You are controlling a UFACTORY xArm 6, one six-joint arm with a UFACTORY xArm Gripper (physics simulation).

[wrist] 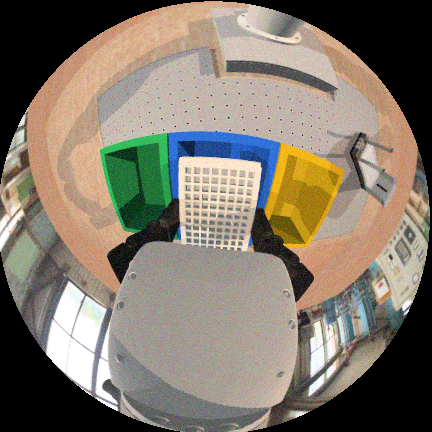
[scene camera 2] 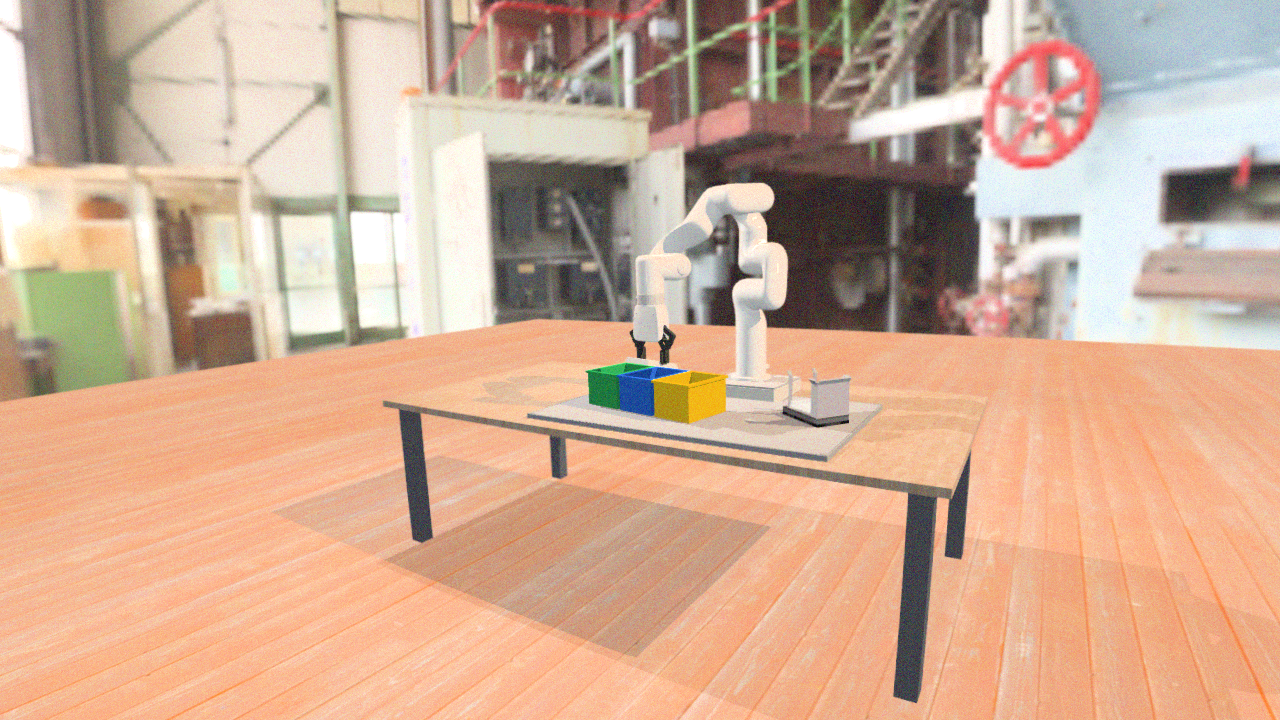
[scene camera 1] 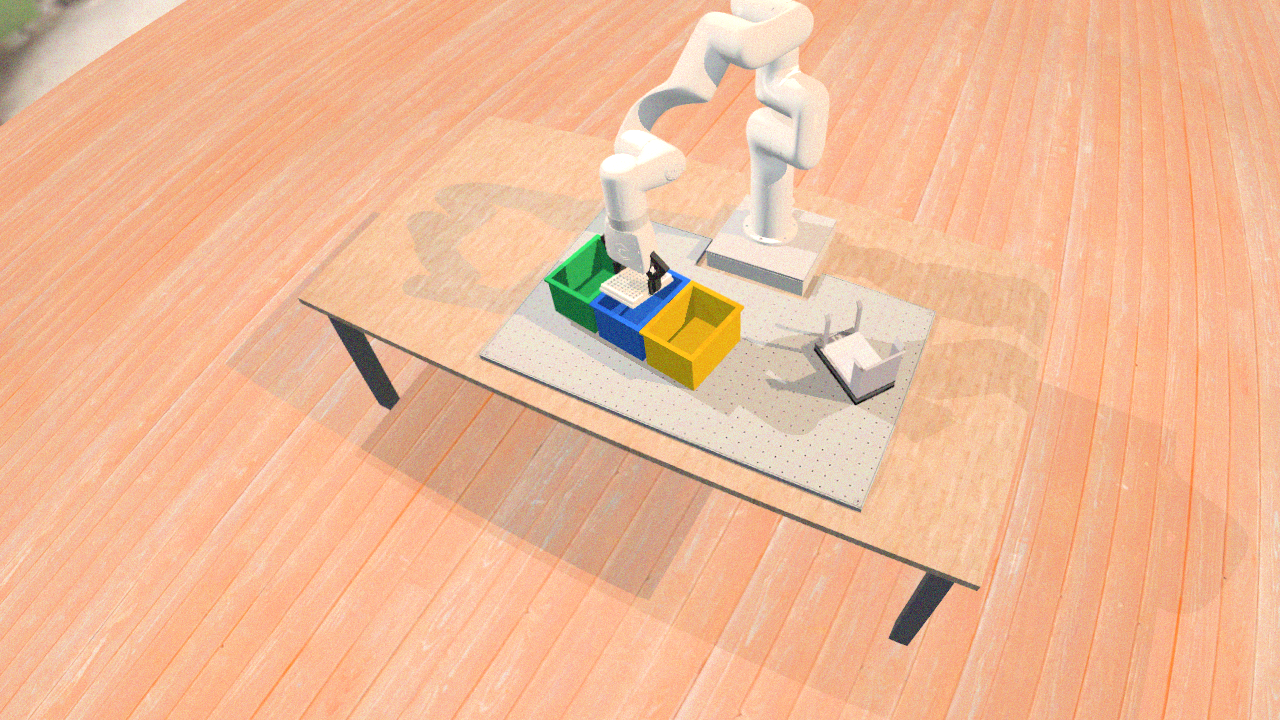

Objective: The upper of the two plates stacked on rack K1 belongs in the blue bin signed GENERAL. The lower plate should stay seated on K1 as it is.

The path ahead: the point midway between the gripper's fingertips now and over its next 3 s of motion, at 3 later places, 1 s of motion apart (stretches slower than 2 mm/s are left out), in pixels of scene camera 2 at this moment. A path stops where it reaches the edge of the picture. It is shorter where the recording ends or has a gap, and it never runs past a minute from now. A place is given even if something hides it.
My gripper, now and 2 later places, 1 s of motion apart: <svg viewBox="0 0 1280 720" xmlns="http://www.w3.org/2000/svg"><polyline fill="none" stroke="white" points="653,362 652,366 651,327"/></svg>
